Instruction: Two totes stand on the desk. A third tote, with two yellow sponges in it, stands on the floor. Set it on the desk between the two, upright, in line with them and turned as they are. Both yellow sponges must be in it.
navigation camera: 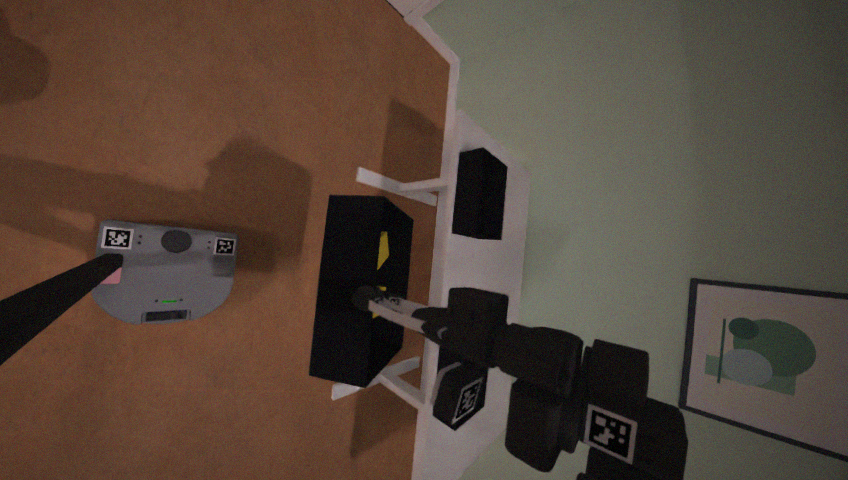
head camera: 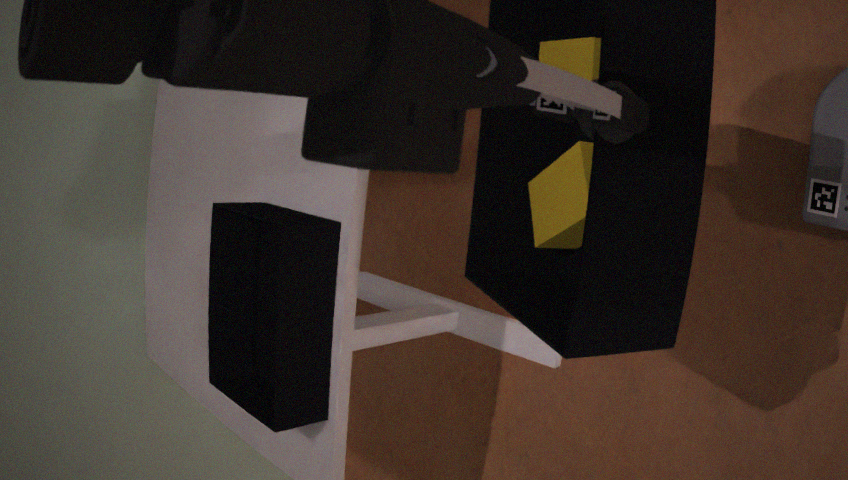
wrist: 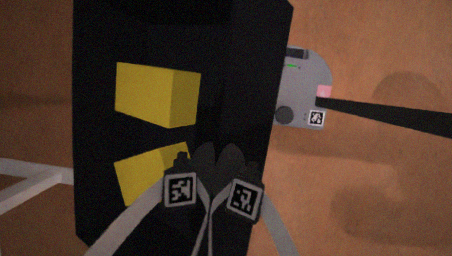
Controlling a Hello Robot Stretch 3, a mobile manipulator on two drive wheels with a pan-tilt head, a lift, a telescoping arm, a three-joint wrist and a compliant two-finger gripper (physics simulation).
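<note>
My gripper (head camera: 615, 113) (navigation camera: 365, 297) (wrist: 220, 161) is shut on the wall of the third tote (head camera: 642, 285) (navigation camera: 345, 249) (wrist: 250, 75), a large black box. It hangs upright off the floor, in front of the desk and apart from it. One yellow sponge (head camera: 562, 199) (navigation camera: 383, 248) and another yellow sponge (head camera: 568, 53) (wrist: 137, 172) lie inside it; both show in the wrist view. On the white desk (head camera: 178, 178) (navigation camera: 487, 267) stands a black tote (head camera: 267, 315) (navigation camera: 480, 196). The other desk tote (navigation camera: 447, 356) is mostly hidden behind my wrist.
The desk's white legs (head camera: 505, 333) (navigation camera: 395, 185) (wrist: 30, 175) reach out low near the held tote. My grey base (head camera: 830, 148) (navigation camera: 172, 267) (wrist: 300, 85) stands on the brown floor, on the side away from the desk. A green wall with a framed picture (navigation camera: 687, 356) rises behind the desk.
</note>
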